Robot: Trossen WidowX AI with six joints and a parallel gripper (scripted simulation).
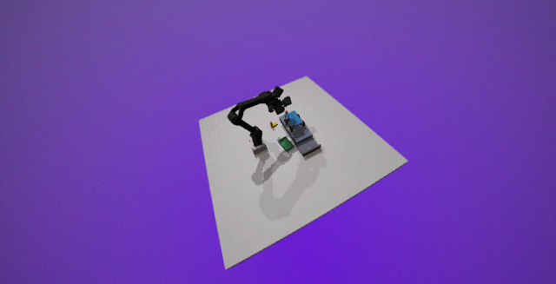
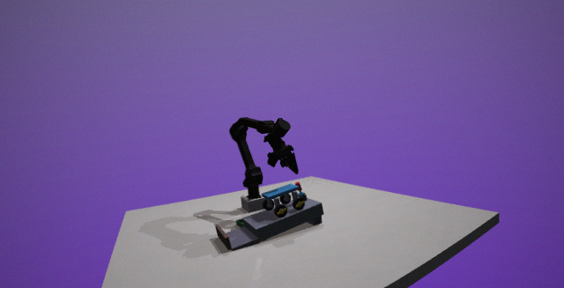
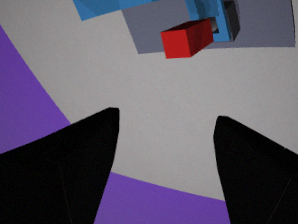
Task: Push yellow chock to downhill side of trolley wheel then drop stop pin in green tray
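My gripper tip is 11 cm past the yellow chock, 3 cm to the right of it and 18 cm above it. Also, from my gripper tip: red-headed stop pin 1 cm ahead, 8 cm below; blue trolley 4 cm ahead, 9 cm to the right, 9 cm below; brown lip 9 cm ahead, 34 cm to the right, 17 cm below.
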